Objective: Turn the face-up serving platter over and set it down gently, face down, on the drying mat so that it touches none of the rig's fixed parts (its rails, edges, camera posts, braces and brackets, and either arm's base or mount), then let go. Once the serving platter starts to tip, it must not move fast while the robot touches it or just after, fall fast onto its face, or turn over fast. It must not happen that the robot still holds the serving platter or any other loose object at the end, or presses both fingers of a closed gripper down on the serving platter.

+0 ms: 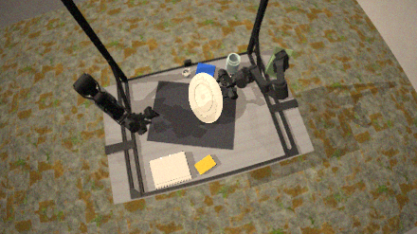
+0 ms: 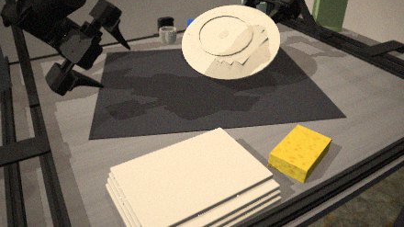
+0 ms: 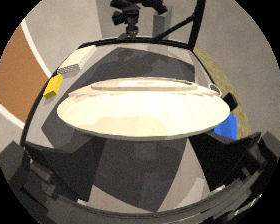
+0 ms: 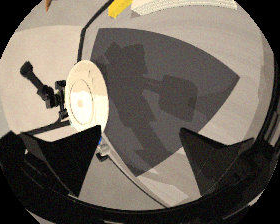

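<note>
Now: the cream oval serving platter 1 cm ahead of my left hand, 11 cm to the right of it and 4 cm below it. The rest, counted from my left hand: pale green jar: 18 cm behind, 13 cm to the left, 7 cm below; blue box: 19 cm behind, 5 cm to the right, 10 cm below; dark drying mat: 6 cm ahead, 19 cm to the right, 13 cm below.
</note>
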